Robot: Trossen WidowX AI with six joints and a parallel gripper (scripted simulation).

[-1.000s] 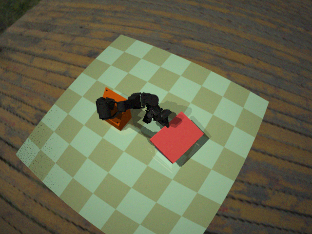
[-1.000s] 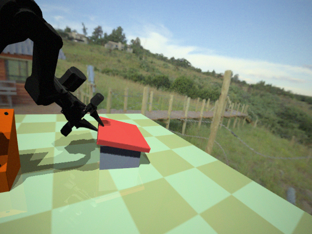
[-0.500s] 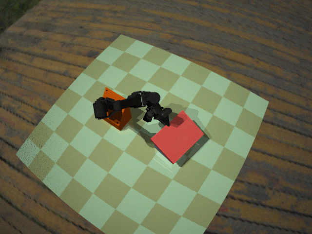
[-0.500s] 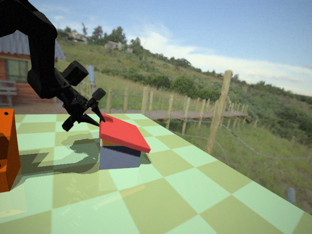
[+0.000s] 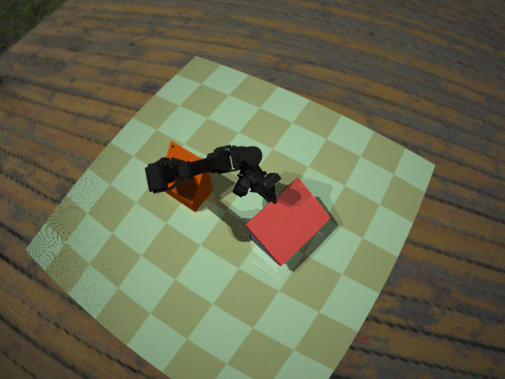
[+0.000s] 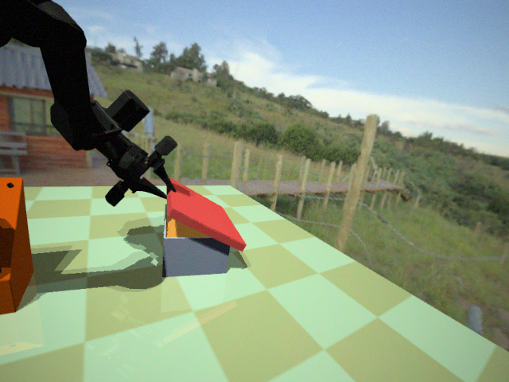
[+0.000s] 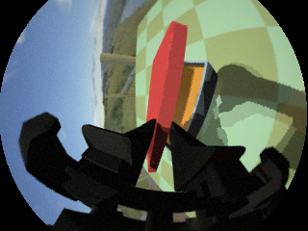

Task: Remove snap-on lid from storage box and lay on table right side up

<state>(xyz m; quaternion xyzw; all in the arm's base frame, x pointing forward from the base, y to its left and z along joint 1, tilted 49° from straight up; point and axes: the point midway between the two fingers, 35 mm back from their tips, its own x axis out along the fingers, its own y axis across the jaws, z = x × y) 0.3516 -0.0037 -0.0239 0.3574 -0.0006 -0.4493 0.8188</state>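
My gripper tip is now 70 mm short of the red lid, 30 mm above it and 20 mm to the left of it. The rest, counted from my gripper tip: grey-blue storage box: 100 mm below, 50 mm ahead, 20 mm to the right.
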